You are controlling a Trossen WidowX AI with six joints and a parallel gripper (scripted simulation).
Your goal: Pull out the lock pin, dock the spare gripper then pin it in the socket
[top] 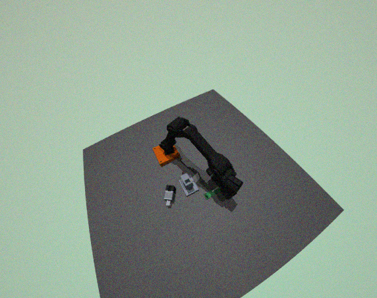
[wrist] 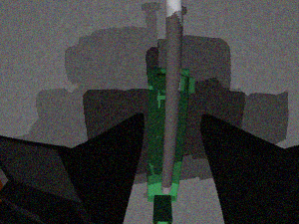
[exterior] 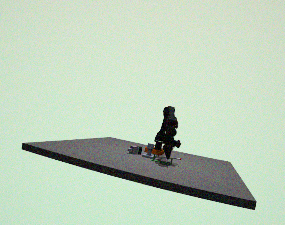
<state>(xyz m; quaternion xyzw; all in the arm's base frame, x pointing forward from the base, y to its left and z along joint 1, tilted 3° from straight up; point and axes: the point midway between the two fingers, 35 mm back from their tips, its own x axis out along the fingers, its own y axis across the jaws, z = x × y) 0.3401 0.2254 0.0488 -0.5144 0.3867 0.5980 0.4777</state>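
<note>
The green rest is 1 cm ahead of my gripper tip, 4 cm to the right of it and 1 cm below it. Round my gripper tip: grey mount (7 cm behind, 17 cm to the right, 2 cm above); then spare gripper (4 cm behind, 29 cm to the right).
</note>
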